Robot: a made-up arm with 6 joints.
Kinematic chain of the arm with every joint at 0, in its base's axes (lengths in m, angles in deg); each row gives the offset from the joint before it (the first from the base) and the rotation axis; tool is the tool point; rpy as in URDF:
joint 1: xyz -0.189 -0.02 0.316 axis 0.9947 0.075 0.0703
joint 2: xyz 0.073 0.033 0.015 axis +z
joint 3: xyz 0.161 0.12 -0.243 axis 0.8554 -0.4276 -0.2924
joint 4: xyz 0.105 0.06 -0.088 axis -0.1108 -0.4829 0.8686
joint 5: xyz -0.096 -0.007 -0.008 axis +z
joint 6: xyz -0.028 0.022 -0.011 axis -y
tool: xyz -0.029 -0.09 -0.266 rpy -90 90 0
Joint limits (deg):
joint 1: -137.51..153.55
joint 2: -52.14..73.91
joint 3: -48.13..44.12
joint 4: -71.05..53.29
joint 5: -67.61..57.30
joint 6: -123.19..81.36
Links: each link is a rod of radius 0.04 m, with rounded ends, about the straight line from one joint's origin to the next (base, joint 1, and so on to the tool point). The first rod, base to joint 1, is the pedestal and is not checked.
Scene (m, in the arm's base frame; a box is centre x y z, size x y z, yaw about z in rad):
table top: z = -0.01
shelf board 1: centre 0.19 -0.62 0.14 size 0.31 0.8 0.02 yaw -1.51
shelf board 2: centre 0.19 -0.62 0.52 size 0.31 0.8 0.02 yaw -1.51
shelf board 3: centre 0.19 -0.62 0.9 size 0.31 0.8 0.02 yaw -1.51
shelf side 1: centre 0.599 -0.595 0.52 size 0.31 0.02 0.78 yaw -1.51
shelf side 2: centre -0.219 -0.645 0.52 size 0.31 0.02 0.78 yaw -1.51
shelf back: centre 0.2 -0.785 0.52 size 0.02 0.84 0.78 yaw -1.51
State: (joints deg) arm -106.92 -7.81 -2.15 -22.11 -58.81 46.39
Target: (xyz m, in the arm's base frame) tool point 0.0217 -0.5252 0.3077
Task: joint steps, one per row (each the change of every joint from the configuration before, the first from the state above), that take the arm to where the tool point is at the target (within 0.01 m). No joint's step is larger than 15 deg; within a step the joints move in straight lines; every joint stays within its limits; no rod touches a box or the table.
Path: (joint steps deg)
1: 13.62 1.78 4.93 -0.08 3.88 8.53

